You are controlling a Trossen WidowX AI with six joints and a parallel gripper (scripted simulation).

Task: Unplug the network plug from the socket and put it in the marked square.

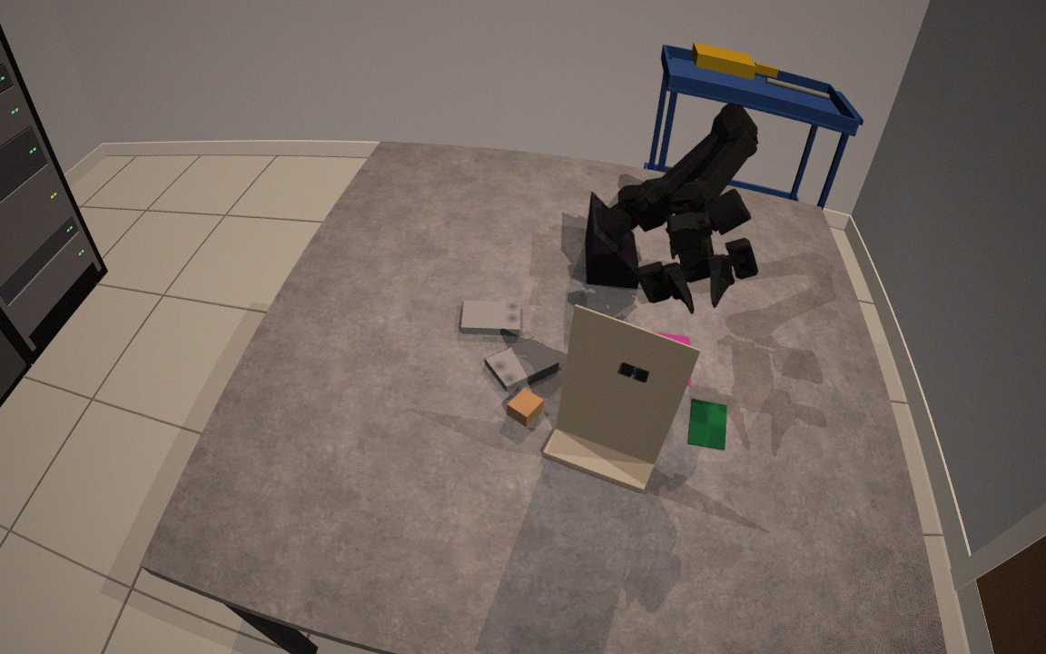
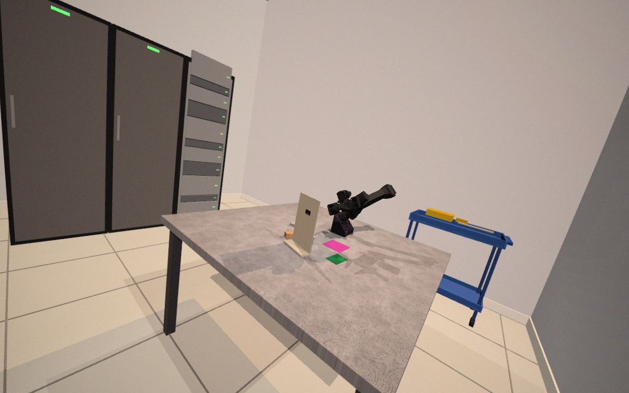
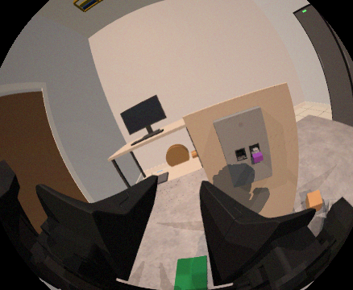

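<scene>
Now: gripper tip 90 mm short of the beige upright panel, 110 mm to the left of it and 120 mm above it.
</scene>
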